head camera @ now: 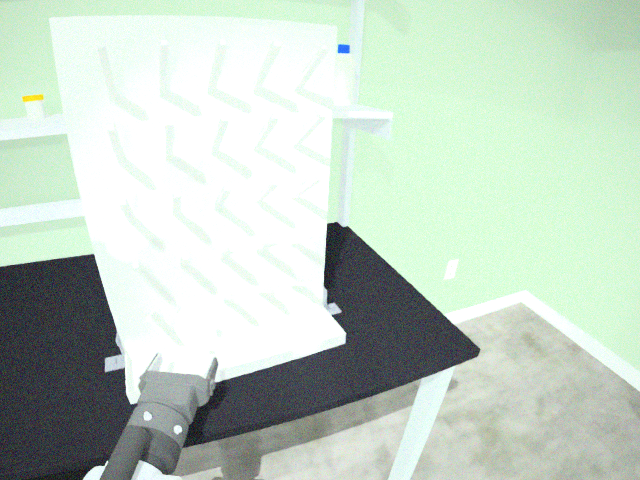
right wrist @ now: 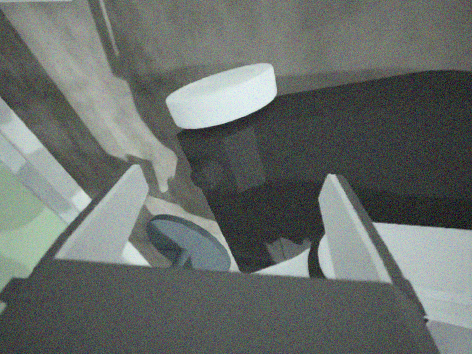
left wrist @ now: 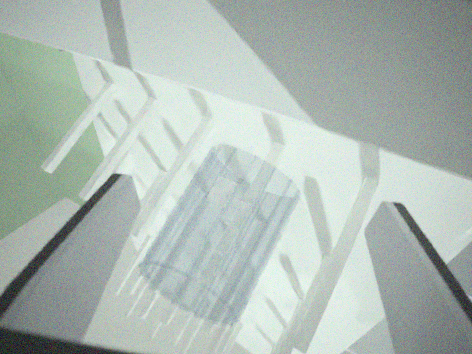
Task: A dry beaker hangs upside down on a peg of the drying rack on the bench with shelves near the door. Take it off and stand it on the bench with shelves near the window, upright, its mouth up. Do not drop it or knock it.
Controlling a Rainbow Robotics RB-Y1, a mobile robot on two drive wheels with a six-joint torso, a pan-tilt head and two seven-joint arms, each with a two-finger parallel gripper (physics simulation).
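Frame: origin at the robot's base, x ahead, y left, z up, level; millimetres.
Seen in the pictures: left gripper, between the fingertips: (head camera: pixel 187 358) (left wrist: pixel 252 203); right gripper, between the fingertips: (right wrist: pixel 231 181).
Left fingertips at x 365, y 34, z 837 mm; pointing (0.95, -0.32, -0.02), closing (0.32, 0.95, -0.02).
Note:
Offsets run from my left fingertips to a thing's top centre. "spot": to the spot under its first point. Level surfaces: height alone.
The clear, bluish beaker {113 mm up, 25 mm ahead, 24 mm right} (left wrist: pixel 220 235) hangs on a peg of the white drying rack (head camera: pixel 196 31) (left wrist: pixel 430 200); its body slants in the left wrist view, and pegs show through its wall. In the head camera it cannot be made out against the glaring white rack. My left gripper (head camera: pixel 185 359) (left wrist: pixel 252 203) is open at the rack's lower front. The beaker shows between its two fingers in the left wrist view, nearer the picture's left finger, and neither finger grips it. My right gripper (right wrist: pixel 231 181) is open and empty, away from the rack.
The rack stands on the black bench top {74 mm down} (head camera: pixel 398 330). Neighbouring pegs (left wrist: pixel 345 240) (left wrist: pixel 120 145) flank the beaker. Behind are a wall shelf {380 mm up} (head camera: pixel 361 112), a blue-capped bottle {spot: 466 mm up, 504 mm ahead, 480 mm right} (head camera: pixel 344 77) and a yellow-lidded jar {spot: 417 mm up, 498 mm ahead, 352 mm left} (head camera: pixel 34 106). The right wrist view shows a white disc (right wrist: pixel 222 97) and a blue-grey disc (right wrist: pixel 200 245).

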